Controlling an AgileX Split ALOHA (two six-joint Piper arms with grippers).
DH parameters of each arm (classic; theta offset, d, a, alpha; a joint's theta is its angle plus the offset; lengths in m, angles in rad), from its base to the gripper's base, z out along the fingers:
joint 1: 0 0.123 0 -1.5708
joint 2: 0.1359 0 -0.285 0
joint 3: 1.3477 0 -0.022 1.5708
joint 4: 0 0.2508 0 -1.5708
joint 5: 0 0 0.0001 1.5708
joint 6: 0 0.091 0 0
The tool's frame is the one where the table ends.
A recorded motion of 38 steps. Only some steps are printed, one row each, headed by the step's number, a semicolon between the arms.
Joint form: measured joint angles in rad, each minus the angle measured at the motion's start. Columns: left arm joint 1, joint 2, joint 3, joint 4, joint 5, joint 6; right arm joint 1, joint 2, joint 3, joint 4, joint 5, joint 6.
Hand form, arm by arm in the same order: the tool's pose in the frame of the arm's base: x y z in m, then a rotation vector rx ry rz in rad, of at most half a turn. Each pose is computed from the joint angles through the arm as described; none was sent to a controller.
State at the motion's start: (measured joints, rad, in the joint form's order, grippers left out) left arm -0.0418 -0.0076 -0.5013 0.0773 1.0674 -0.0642; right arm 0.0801 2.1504 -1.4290 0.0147 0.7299 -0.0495
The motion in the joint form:
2: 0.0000 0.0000 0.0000 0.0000 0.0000 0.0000; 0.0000 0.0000 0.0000 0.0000 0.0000 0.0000
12: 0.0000 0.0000 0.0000 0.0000 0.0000 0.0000; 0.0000 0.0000 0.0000 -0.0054 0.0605 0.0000
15: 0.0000 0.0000 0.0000 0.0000 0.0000 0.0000; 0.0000 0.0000 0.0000 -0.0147 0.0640 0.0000
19: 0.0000 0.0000 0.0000 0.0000 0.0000 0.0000; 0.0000 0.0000 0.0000 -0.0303 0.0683 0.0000
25: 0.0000 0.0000 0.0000 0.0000 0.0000 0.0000; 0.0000 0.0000 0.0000 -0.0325 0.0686 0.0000
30: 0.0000 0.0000 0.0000 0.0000 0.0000 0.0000; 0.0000 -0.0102 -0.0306 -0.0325 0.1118 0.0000
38: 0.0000 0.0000 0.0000 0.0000 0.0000 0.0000; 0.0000 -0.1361 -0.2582 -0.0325 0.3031 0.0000
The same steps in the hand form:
2: -0.0063 0.0064 0.2773 -0.0271 2.0396 0.0261; 0.4192 0.0345 0.1181 -0.1755 2.9298 0.0207
12: -0.0063 0.0064 0.2773 -0.0271 2.0396 0.0261; 0.4138 0.0338 0.1172 -0.1849 2.9898 0.0140
15: -0.0063 0.0064 0.2773 -0.0271 2.0396 0.0261; 0.4135 0.0332 0.1171 -0.1942 2.9926 0.0033
19: -0.0063 0.0064 0.2773 -0.0271 2.0396 0.0261; 0.4132 0.0321 0.1171 -0.2096 2.9957 -0.0147
25: -0.0063 0.0064 0.2773 -0.0271 2.0396 0.0261; 0.4132 0.0320 0.1171 -0.2118 2.9958 -0.0173
30: -0.0063 0.0064 0.2773 -0.0271 2.0396 0.0261; 0.4160 0.0322 0.1278 -0.2111 2.9982 -0.0180
38: -0.0063 0.0064 0.2773 -0.0271 2.0396 0.0261; 0.4302 0.0331 0.2363 -0.1938 2.8368 -0.0172

